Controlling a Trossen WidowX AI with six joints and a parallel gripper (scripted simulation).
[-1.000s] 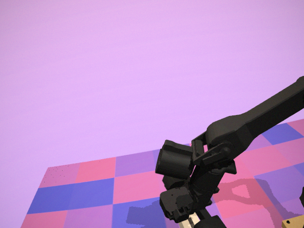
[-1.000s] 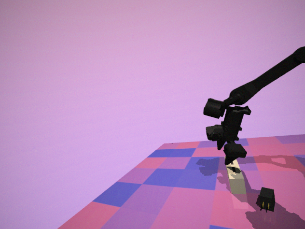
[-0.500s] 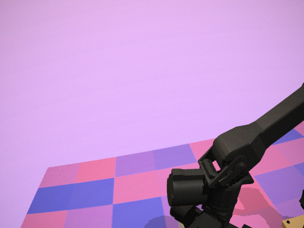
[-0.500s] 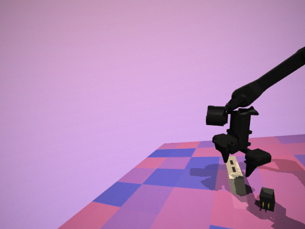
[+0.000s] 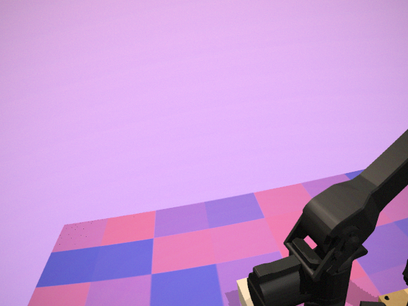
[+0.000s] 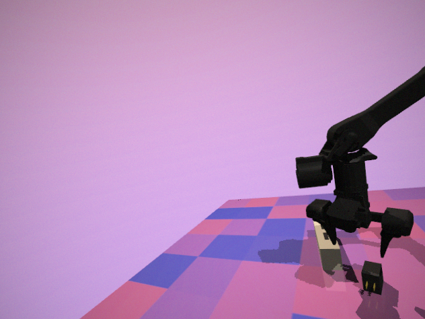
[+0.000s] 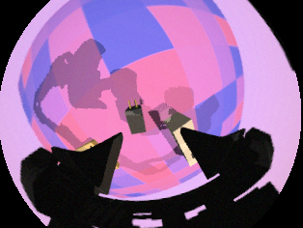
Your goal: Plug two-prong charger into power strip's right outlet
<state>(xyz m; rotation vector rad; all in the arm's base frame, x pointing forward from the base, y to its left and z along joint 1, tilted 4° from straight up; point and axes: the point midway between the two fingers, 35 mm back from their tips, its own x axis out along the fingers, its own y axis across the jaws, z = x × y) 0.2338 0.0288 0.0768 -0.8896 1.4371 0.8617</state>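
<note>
The charger is 20 mm behind my gripper tip, 30 mm to the left of it and 50 mm below it.
</note>
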